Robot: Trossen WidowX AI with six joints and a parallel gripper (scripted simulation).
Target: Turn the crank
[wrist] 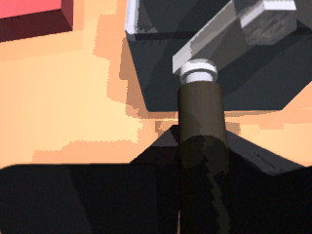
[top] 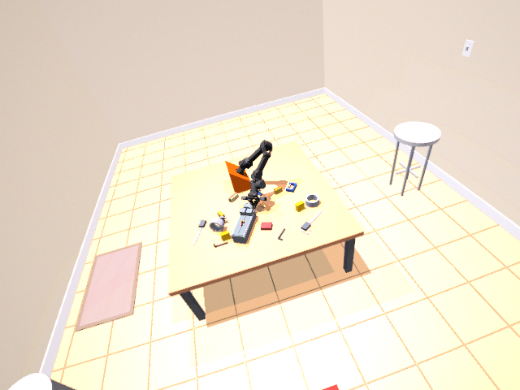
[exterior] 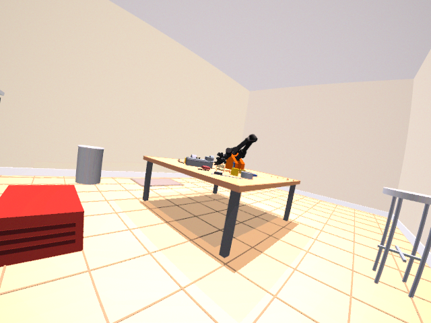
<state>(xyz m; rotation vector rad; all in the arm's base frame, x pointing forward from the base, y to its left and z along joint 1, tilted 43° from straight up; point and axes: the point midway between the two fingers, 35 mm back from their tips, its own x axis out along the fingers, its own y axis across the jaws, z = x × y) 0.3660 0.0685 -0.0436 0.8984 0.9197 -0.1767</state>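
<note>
Right now the dark crank handle is 3 cm above my gripper tip, 2 cm behind it and 1 cm to the left of it. The rest, counted from my gripper tip: red pointer: 16 cm ahead, 11 cm to the right, 5 cm above; then red block: 17 cm ahead, 5 cm to the left, 2 cm below.
</note>
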